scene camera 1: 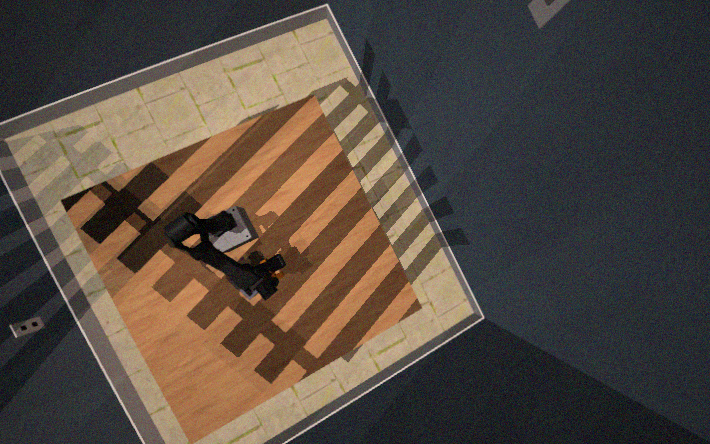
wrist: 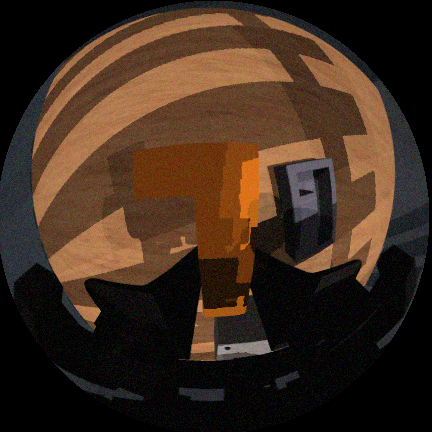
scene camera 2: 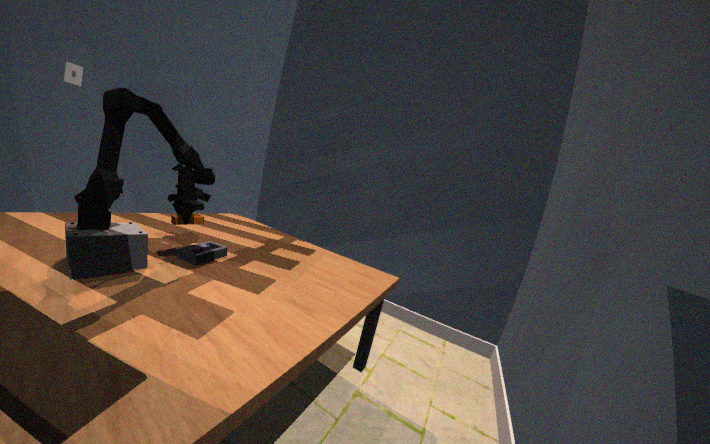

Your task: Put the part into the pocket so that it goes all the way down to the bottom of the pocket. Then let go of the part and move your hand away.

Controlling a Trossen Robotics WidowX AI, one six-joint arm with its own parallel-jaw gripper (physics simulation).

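Places are measured from the arm's base along level axes (x left, y up, z ahead), in millimetres.
Pixels of known places: gripper, fingertip midpoint: (scene camera 1: pixel 268 267) (wrist: pixel 221 249) (scene camera 2: pixel 184 223); arm's base, origin of the base link: (scene camera 1: pixel 227 222) (scene camera 2: pixel 92 227).
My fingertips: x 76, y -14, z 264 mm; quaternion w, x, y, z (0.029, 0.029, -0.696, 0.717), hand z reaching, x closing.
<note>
Ahead of a thing's pixels: the offset from my fingertips to its top centre. Level surfaces: height alone.
The orange L-shaped part {dx +16, dy +30, dz +12 mm} (scene camera 1: pixel 279 273) (scene camera 2: pixel 197 218) (wrist: pixel 215 200) is held in my gripper (scene camera 2: pixel 185 217) (wrist: pixel 221 249), which is shut on its long leg. The short leg points left in the wrist view. The dark grey-blue block with the pocket {dx -141, dy -54, dz +25 mm} (scene camera 1: pixel 249 294) (scene camera 2: pixel 218 251) (wrist: pixel 299 220) lies on the table, to the right of the part in the wrist view and nearer the camera than the part in scene camera 2. The part is apart from the block and off to its side. Its height above the table is hard to tell. The arm hides most of the block in scene camera 1.
The wooden table {dy -91 mm} (scene camera 1: pixel 172 376) (scene camera 2: pixel 293 324) (wrist: pixel 200 65) carries the arm's grey base (scene camera 1: pixel 243 230) (scene camera 2: pixel 107 251) (wrist: pixel 245 348). The base stands close to the pocket block. Striped shadows cross the table top, and the block is partly in shade.
</note>
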